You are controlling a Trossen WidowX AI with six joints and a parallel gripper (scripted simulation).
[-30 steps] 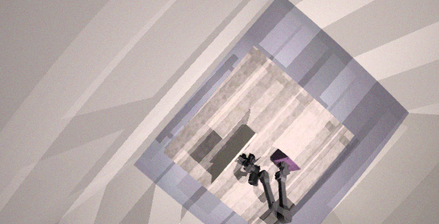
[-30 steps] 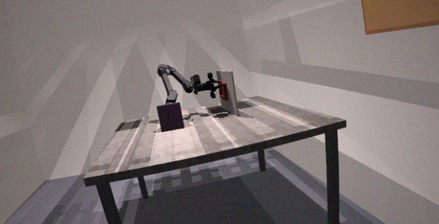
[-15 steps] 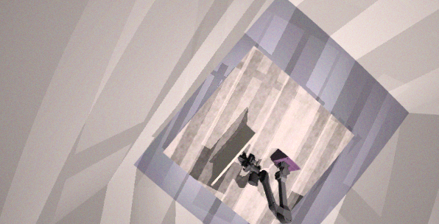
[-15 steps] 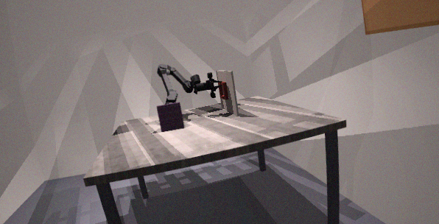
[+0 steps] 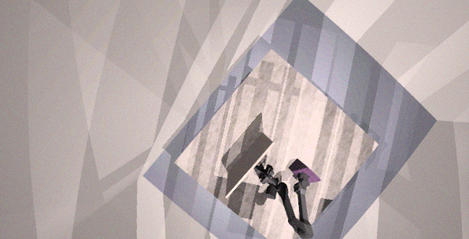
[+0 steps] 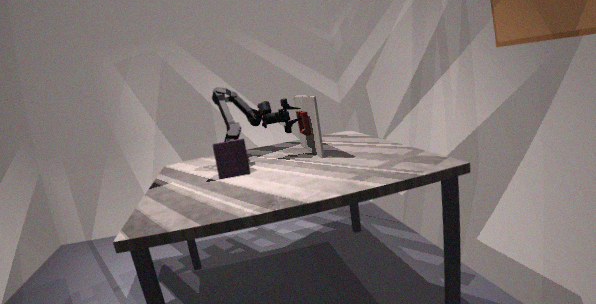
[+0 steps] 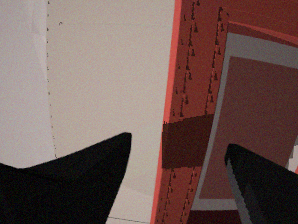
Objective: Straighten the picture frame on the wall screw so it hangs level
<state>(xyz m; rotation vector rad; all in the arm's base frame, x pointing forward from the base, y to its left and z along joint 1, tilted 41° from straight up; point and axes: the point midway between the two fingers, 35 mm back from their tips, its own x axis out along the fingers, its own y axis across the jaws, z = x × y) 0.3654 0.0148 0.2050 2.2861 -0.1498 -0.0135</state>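
Now: gripper tip 1 cm short of the red picture frame and 5 cm above it. Also, from my gripper tip: wall panel: 2 cm ahead, 1 cm to the left, 7 cm below.
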